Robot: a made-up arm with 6 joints. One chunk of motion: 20 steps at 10 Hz.
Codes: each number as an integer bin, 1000 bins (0 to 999) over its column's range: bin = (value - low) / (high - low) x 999, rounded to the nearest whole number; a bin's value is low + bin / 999 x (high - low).
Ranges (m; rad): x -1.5..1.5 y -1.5..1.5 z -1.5..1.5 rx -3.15..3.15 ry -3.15..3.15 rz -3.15..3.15
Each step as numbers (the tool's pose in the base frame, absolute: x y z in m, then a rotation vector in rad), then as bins.
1 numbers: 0.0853 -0.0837 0.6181 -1.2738 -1.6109 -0.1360
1 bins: 528 472 705 298 244 478
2 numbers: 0.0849 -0.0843 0.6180 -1.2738 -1.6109 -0.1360
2 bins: 528 471 705 298 244 478
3 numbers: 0.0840 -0.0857 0.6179 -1.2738 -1.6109 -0.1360
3 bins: 527 471 705 298 244 478
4 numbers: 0.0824 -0.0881 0.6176 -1.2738 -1.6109 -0.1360
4 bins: 527 470 705 298 244 478
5 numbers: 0.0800 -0.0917 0.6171 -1.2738 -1.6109 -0.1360
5 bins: 526 469 705 298 244 478
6 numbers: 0.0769 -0.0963 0.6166 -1.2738 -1.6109 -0.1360
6 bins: 525 467 705 298 244 478
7 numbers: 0.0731 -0.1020 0.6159 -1.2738 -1.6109 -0.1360
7 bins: 524 466 705 298 244 478
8 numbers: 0.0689 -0.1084 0.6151 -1.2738 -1.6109 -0.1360
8 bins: 522 463 704 298 244 478
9 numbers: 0.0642 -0.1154 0.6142 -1.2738 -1.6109 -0.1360
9 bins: 521 461 704 298 244 478
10 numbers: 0.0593 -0.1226 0.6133 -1.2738 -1.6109 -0.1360
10 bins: 519 459 704 298 244 478
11 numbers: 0.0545 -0.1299 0.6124 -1.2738 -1.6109 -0.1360
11 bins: 518 456 703 298 244 478
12 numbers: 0.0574 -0.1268 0.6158 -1.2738 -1.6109 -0.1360
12 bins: 519 457 705 298 244 478
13 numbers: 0.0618 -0.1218 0.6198 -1.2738 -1.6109 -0.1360
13 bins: 520 459 706 298 244 478
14 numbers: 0.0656 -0.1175 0.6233 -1.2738 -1.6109 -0.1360
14 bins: 521 460 707 298 244 478
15 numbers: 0.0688 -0.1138 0.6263 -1.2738 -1.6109 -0.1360
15 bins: 522 462 708 298 244 478
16 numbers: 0.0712 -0.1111 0.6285 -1.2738 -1.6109 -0.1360
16 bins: 523 463 709 298 244 478
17 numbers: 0.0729 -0.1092 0.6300 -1.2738 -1.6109 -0.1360
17 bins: 524 463 709 298 244 478
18 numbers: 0.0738 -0.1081 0.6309 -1.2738 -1.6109 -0.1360
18 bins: 524 464 710 298 244 478
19 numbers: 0.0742 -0.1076 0.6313 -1.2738 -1.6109 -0.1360
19 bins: 524 464 710 298 244 478
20 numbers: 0.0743 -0.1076 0.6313 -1.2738 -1.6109 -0.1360
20 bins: 524 464 710 298 244 478
